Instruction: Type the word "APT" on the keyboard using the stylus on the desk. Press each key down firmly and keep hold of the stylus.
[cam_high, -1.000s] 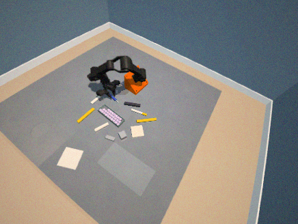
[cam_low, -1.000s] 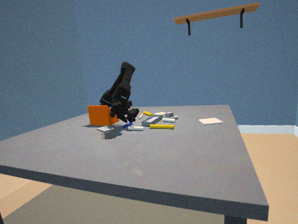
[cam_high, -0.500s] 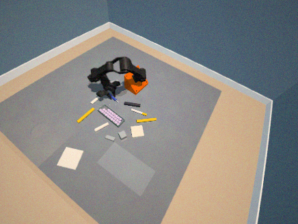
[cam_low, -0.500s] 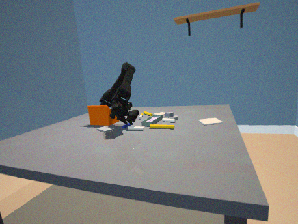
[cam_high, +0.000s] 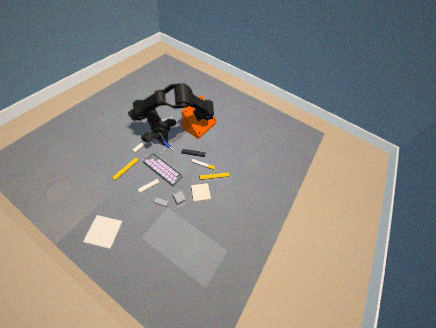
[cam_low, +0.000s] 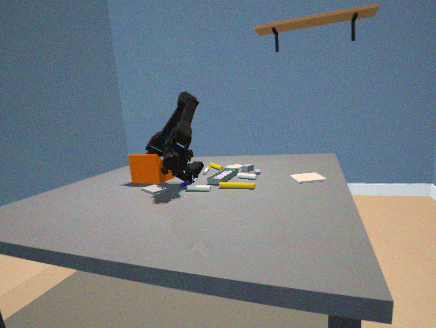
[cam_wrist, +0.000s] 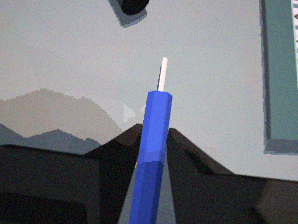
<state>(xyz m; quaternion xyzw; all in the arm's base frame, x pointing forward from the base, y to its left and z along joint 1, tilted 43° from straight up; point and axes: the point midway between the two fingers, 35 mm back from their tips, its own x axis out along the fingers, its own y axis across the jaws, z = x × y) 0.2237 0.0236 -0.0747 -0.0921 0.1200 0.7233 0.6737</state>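
Now: gripper tip 110 mm short of the keyboard, 110 mm to the right of it and 10 mm below it. The rest, counted from my gripper tip: blue stylus: 10 mm to the left; grey tile: 90 mm behind, 120 mm to the right; stylus tip: 50 mm to the left.
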